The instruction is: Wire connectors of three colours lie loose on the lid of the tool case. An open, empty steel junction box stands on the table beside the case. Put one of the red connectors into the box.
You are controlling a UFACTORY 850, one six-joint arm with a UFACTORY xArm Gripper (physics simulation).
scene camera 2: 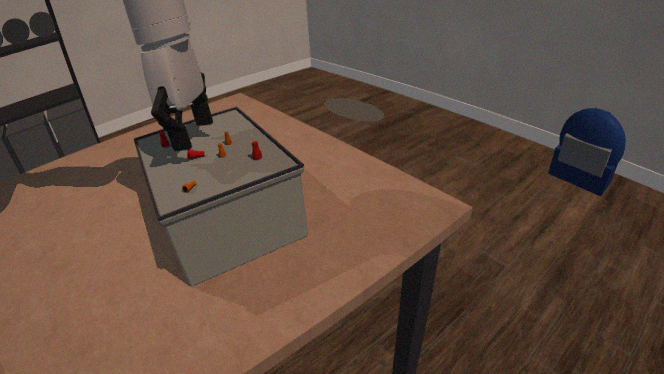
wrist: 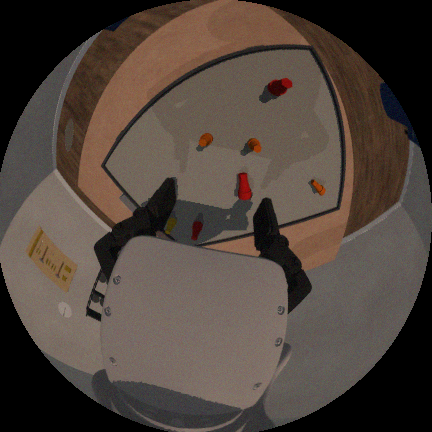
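My gripper (scene camera 2: 192,131) (wrist: 216,197) is open and empty, low over the rear part of the tool case lid (scene camera 2: 170,200) (wrist: 200,105). A red connector (scene camera 2: 196,154) (wrist: 244,186) lies on its side just ahead of the fingers. A second red connector (scene camera 2: 256,150) (wrist: 279,87) stands farther off. A third red connector (scene camera 2: 164,139) (wrist: 197,230) is in shadow near the rear edge. Orange connectors (scene camera 2: 222,150) (wrist: 254,145) stand mid-lid; another orange connector (scene camera 2: 189,186) (wrist: 318,187) lies flat. A yellow connector (wrist: 171,225) is beside the left finger. A grey metal sliver (wrist: 130,201), apparently the junction box, is mostly hidden.
The case (scene camera 2: 240,235) stands on the tan table (scene camera 2: 90,270) (wrist: 115,120). A dark raised rim borders the lid. A blue welding mask (scene camera 2: 595,135) shows beyond the table at the right. A dark shelf unit (scene camera 2: 69,62) stands at the back left.
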